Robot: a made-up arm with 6 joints.
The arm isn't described. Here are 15 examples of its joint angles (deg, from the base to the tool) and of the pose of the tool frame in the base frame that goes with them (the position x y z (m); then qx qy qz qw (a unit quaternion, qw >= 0)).
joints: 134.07 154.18 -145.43 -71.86 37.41 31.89
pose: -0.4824 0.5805 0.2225 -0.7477 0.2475 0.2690 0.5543
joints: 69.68 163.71 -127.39 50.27 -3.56 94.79
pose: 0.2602 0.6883 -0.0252 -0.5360 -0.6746 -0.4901 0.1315
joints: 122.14 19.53 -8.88 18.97 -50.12 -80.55
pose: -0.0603 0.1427 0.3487 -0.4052 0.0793 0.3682 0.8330
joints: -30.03 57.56 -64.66 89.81 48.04 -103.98
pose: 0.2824 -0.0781 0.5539 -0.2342 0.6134 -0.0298 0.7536
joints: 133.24 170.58 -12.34 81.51 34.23 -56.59
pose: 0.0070 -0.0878 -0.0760 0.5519 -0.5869 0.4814 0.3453
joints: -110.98 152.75 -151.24 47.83 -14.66 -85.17
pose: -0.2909 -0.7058 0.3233 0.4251 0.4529 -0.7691 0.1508
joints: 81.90 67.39 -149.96 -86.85 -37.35 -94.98
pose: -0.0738 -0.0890 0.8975 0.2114 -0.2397 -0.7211 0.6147
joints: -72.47 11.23 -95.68 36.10 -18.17 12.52
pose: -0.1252 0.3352 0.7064 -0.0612 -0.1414 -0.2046 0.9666
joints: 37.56 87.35 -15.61 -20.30 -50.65 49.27
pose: 0.2175 0.2010 0.1059 -0.0901 0.8000 0.4370 0.4012
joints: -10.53 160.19 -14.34 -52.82 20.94 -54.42
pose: -0.0395 -0.0212 -0.0932 0.6697 -0.5124 -0.3788 0.3814
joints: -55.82 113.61 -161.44 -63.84 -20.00 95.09
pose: 0.2551 -0.3208 0.8092 0.0591 0.2767 -0.1553 0.9465
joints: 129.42 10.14 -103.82 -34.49 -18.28 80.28
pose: 0.2614 -0.3461 0.6859 0.0700 -0.2128 0.9734 0.0475
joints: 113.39 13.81 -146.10 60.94 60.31 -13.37
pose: 0.1686 -0.5796 0.5477 -0.2707 -0.3220 0.8486 0.3209
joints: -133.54 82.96 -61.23 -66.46 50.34 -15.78
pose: -0.3385 -0.2546 0.3385 -0.5680 -0.6454 0.2881 0.4218
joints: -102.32 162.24 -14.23 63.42 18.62 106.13
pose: 0.0361 0.0336 -0.0977 -0.5453 0.6562 0.1719 0.4924
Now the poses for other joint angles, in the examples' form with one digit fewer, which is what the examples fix.
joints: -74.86 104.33 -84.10 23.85 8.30 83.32
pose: 0.156 -0.554 0.333 0.833 0.003 0.176 0.525
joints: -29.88 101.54 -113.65 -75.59 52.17 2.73
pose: 0.407 -0.321 0.581 0.091 0.704 -0.672 0.213
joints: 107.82 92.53 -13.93 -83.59 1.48 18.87
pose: -0.065 0.210 0.017 -0.988 0.066 0.040 0.136
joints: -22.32 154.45 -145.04 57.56 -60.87 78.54
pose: 0.645 -0.344 0.284 0.495 -0.201 0.486 0.692
